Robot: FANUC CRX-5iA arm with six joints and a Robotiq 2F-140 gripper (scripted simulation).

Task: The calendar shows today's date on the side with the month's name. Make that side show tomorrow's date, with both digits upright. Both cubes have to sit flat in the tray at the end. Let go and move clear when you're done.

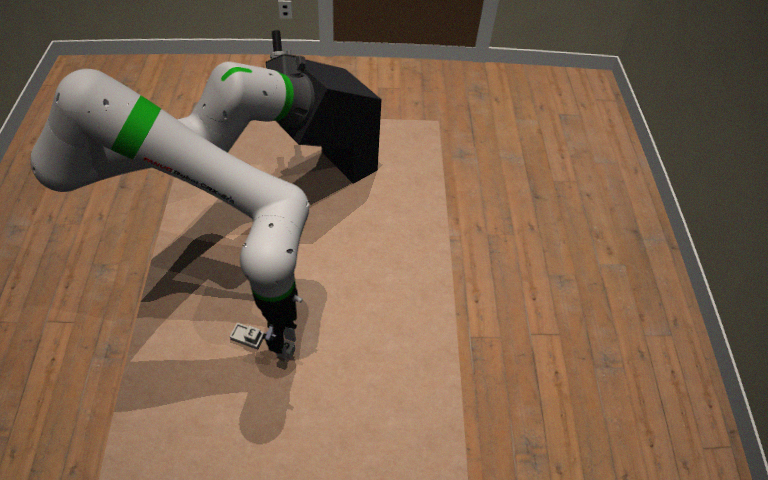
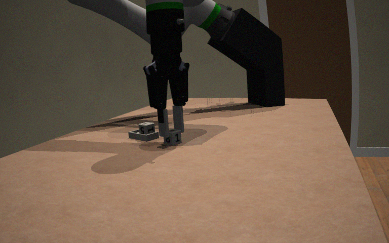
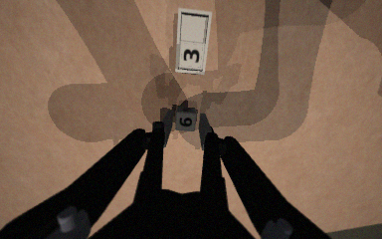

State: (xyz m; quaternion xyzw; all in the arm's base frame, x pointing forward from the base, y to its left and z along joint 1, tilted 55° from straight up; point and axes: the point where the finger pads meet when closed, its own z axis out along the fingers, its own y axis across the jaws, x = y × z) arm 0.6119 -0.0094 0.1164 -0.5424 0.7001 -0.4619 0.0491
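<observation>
Right now the grey number cube is 40 mm below my hand. The rest, counted from my hand: grey calendar tray: 50 mm behind, 100 mm to the right, 50 mm below.
</observation>
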